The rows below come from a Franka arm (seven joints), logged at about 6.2 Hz.
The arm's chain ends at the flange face. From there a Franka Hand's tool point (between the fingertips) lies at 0.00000 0.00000 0.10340 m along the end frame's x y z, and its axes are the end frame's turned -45 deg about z.
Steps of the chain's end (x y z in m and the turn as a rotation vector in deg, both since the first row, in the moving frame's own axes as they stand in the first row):
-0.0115 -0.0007 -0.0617 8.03 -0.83 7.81
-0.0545 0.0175 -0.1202 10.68 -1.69 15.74
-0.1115 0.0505 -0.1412 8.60 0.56 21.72
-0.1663 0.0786 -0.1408 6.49 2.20 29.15
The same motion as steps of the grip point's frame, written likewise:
0.0023 -0.0192 -0.0627 6.26 5.09 7.81
-0.0375 -0.0401 -0.1220 8.75 6.36 15.74
-0.1013 -0.0509 -0.1424 5.69 6.48 21.72
-0.1612 -0.0645 -0.1415 3.03 6.14 29.15

